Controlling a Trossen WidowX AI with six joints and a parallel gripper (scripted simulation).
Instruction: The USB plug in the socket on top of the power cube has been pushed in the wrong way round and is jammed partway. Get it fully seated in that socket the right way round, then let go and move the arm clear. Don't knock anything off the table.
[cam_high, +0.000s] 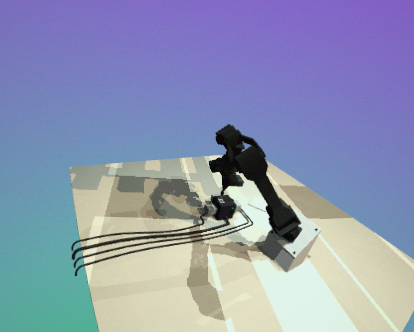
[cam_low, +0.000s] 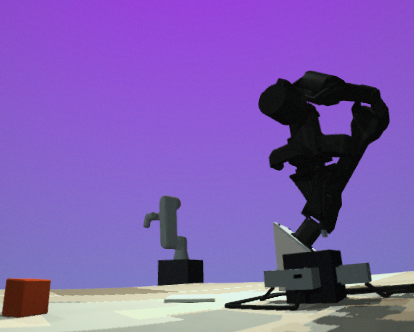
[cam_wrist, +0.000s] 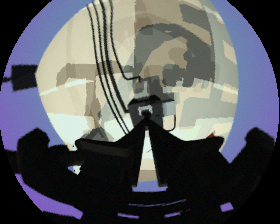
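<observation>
The USB plug lies 2 cm below my gripper tip. The rest, counted from my gripper tip: red block: 27 cm ahead, 33 cm to the right, 12 cm below.
</observation>
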